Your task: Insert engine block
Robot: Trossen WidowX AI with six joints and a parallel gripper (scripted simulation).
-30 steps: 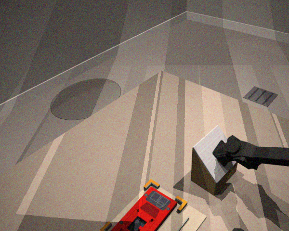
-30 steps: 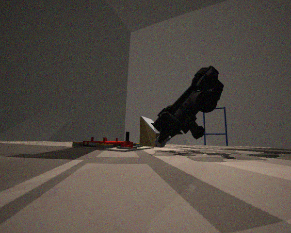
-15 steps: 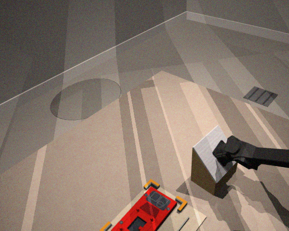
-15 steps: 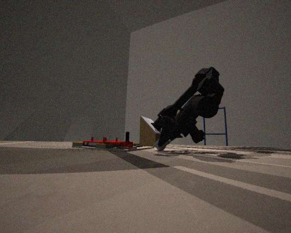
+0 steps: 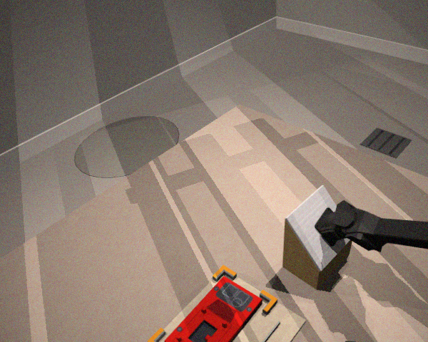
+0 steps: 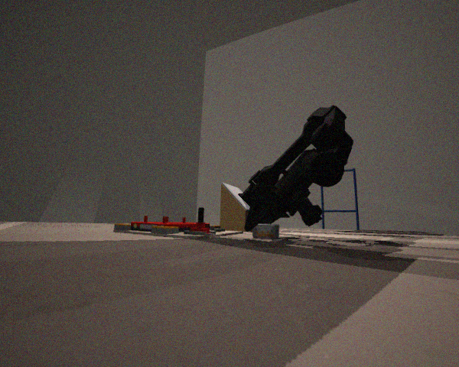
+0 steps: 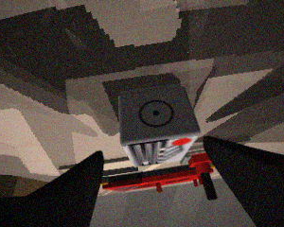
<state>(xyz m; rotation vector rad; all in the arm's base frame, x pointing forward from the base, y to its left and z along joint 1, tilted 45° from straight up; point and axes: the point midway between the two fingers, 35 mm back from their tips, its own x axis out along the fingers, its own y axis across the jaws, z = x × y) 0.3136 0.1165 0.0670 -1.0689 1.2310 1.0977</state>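
My gripper tip is 3 cm to the right of the engine block.
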